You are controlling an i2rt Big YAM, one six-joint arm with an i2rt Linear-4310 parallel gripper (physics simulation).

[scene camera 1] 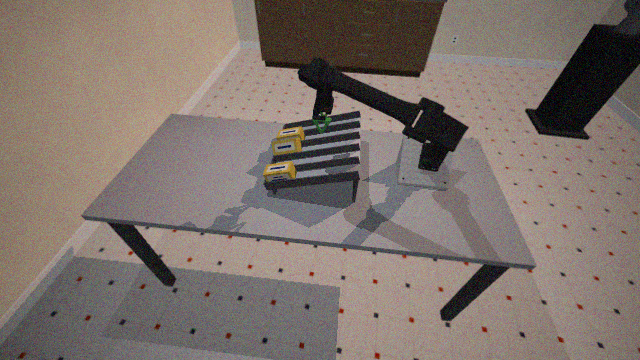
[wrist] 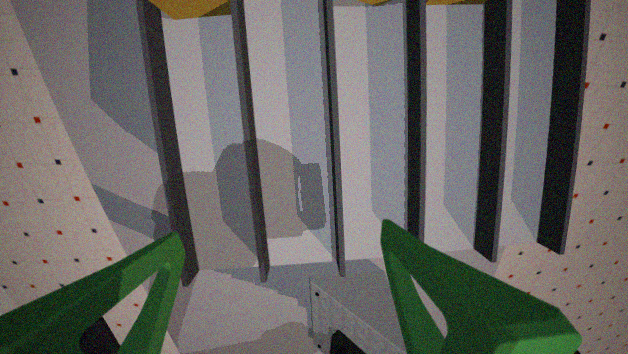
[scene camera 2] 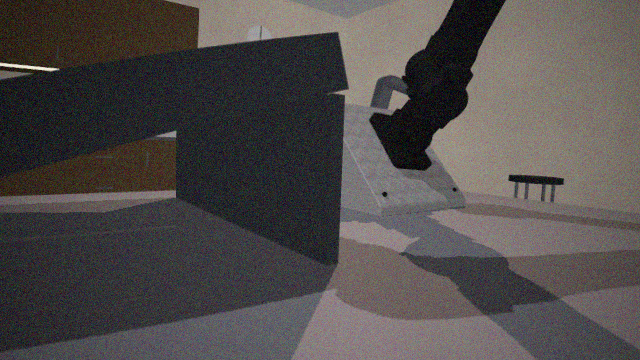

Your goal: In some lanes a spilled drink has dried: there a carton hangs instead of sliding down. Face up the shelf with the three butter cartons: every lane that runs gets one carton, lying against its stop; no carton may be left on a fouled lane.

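Frame: origin at the arm's base, x ahead, y left, z up, level; centimetres.
Seen in the pictures: gripper, fingertip midpoint: (scene camera 1: 322,125) (wrist: 280,236); arm's base, link origin: (scene camera 1: 430,157) (scene camera 2: 397,144).
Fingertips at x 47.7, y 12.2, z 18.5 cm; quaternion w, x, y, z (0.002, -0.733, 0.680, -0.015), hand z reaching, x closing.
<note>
Offsets run from my fingertips to a thing's top centre. Level surfaces: height alone.
The sloping shelf (scene camera 1: 325,179) (scene camera 2: 260,150) (wrist: 244,75) has several lanes between dark dividers; its low end is at the left in scene camera 1. A yellow butter carton @[dx +16.3, dy +9.2, dz -16.2 cm] (scene camera 1: 280,171) (wrist: 192,7) is at the low end of the nearest lane. The second lane shows no carton. A second carton @[dx +17.9, dy -7.7, dz -13.9 cm] (scene camera 1: 286,146) (wrist: 377,1) and a third carton @[dx +18.2, dy -16.5, dz -16.2 cm] (scene camera 1: 291,133) (wrist: 457,1) are at the low ends of the third and fourth lanes. The farthest lane shows no carton. The stops are hidden. My green gripper (scene camera 1: 321,123) (wrist: 280,236) is open and empty above the shelf.
The arm's base plate (scene camera 1: 415,181) (scene camera 2: 362,145) is on the table @[dz -29.4 cm] (scene camera 1: 165,170), beyond the shelf's high end. The arm (scene camera 1: 372,95) (scene camera 2: 437,85) reaches over to the shelf. Shadows fall across the near lanes. A brown cabinet (scene camera 1: 350,32) stands behind the table.
</note>
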